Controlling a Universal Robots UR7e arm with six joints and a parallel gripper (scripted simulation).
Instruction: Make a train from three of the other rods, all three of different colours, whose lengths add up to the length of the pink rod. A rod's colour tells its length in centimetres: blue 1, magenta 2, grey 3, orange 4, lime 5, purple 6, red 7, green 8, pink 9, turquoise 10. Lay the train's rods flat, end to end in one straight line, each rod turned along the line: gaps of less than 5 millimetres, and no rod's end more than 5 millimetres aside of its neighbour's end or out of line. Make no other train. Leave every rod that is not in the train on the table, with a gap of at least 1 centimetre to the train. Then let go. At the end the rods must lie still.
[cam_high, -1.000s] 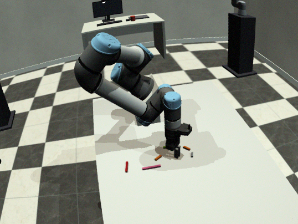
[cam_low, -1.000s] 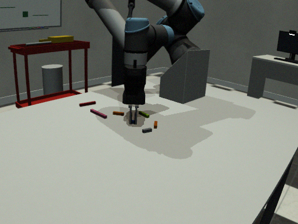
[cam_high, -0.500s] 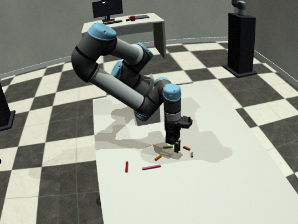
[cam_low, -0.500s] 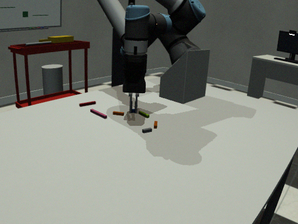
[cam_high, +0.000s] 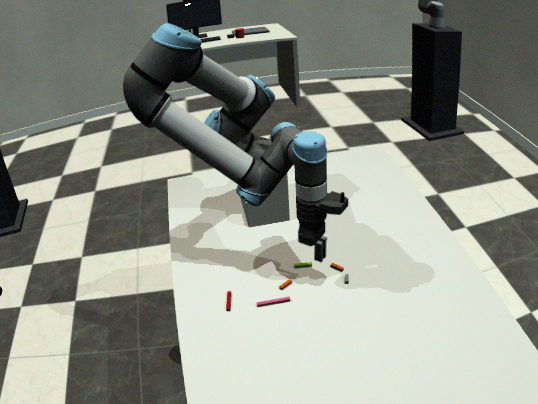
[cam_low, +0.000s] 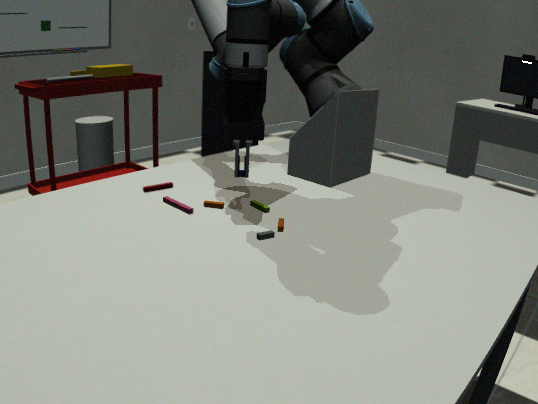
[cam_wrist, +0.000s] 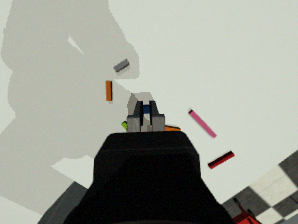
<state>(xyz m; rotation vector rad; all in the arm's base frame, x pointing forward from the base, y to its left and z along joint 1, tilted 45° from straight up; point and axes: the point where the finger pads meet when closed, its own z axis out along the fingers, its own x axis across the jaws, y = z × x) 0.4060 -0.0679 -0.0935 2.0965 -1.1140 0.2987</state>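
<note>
My hand is 14 cm to the left of the pink rod, 10 cm above it and 2 cm short of it. Also, from my hand: grey rod: 10 cm below, 7 cm to the left, 2 cm ahead; then lime rod: 10 cm below, 8 cm behind, 2 cm to the right; then blue rod: 1 cm below.
</note>
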